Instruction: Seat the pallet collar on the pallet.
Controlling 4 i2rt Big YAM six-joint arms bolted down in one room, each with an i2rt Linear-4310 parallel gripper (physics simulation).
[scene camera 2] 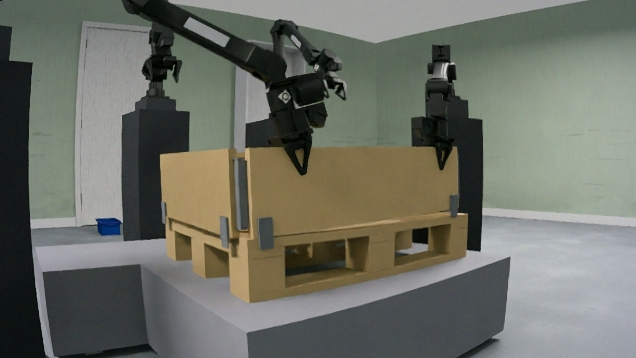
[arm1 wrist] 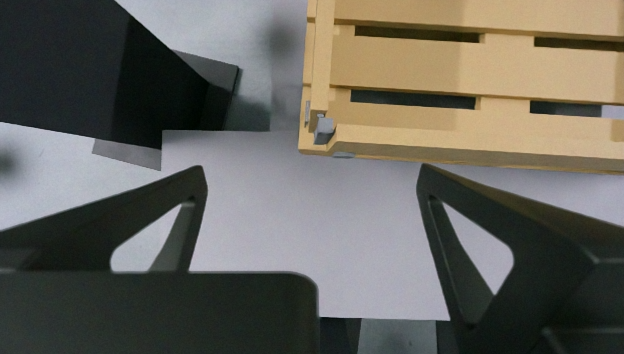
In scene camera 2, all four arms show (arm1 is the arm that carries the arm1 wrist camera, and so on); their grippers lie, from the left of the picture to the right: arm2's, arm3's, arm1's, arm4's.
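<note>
The light wooden pallet collar (arm1 wrist: 475,140) (scene camera 2: 350,187) stands around the top of the wooden pallet (arm1 wrist: 400,62) (scene camera 2: 265,270). In the scene view its grey left corner brackets overlap the pallet's edge; along the right part of the near side a thin strip of deck shows below the collar. My arm1 gripper (arm1 wrist: 312,167) (scene camera 2: 335,96) is open and empty, above and behind the collar in the scene view. My arm3 gripper (scene camera 2: 302,170) and arm4 gripper (scene camera 2: 442,166) are shut on the near wall, inner fingers hidden. My arm2 gripper (scene camera 2: 163,79) looks open, apart from the collar.
The pallet stands on a grey platform (arm1 wrist: 300,225) (scene camera 2: 320,317). Black pedestals (arm1 wrist: 65,65) (scene camera 2: 155,175) stand around it, one at the far left (scene camera 2: 15,200) and one behind the right end (scene camera 2: 472,185). A blue bin (scene camera 2: 108,226) lies on the floor at the left.
</note>
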